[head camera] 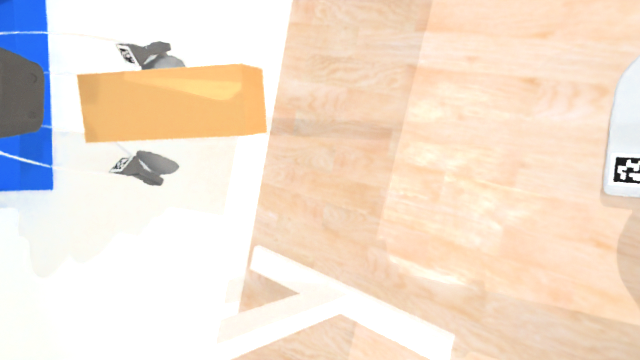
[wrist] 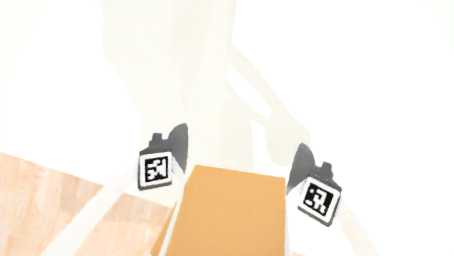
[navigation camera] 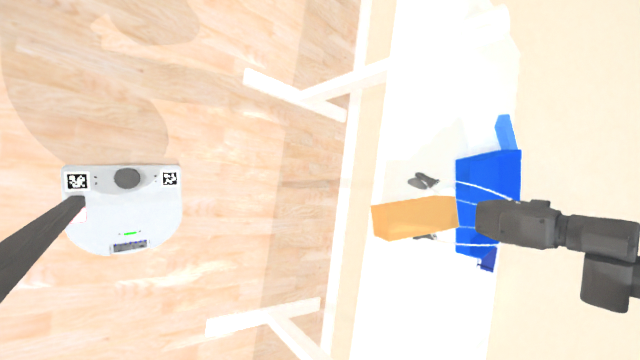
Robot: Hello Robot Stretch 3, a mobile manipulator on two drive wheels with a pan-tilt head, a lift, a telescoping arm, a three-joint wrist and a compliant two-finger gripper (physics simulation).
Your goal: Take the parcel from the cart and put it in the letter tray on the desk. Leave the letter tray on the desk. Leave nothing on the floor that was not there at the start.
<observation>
My gripper shows in the head camera view, in the wrist view (239, 150) and in the navigation camera view. The same spot on a white desk: (wrist: 361, 91) is (navigation camera: 418, 240). The same spot on my gripper: (navigation camera: 421, 181) is (head camera: 151, 168).
</observation>
